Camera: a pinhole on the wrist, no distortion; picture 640 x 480 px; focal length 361.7 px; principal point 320.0 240.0 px. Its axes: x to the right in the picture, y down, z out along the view. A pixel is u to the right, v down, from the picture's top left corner.
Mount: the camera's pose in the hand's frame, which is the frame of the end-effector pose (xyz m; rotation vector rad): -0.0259 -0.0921 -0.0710 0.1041 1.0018 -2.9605
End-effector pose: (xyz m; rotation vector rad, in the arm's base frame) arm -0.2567 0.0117 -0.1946 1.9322 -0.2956 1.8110
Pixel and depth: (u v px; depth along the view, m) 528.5 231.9 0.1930
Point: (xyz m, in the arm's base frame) -0.1093 0.1287 -0.3805
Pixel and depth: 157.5 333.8 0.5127
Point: 0.2367 0.3537 -0.1209
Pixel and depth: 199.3 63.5 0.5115
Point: 0.2871 -0.0298 -0.1380
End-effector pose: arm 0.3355 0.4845 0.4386 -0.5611 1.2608 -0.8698
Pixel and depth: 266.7 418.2 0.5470
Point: 0.3753 0.0731 0.9680
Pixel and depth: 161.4 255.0 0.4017
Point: 0.4967 0.1569 0.6990
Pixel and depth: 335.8 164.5 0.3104
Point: 0.4804 0.3820 0.7032
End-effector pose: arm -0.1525 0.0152 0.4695 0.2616 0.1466 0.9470
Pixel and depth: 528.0 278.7 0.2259
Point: -0.0360 -0.2726 0.4818
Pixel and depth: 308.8 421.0 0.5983
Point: 0.4237 -0.4311 0.4863
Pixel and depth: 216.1 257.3 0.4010
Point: 0.2182 -0.1642 0.6017
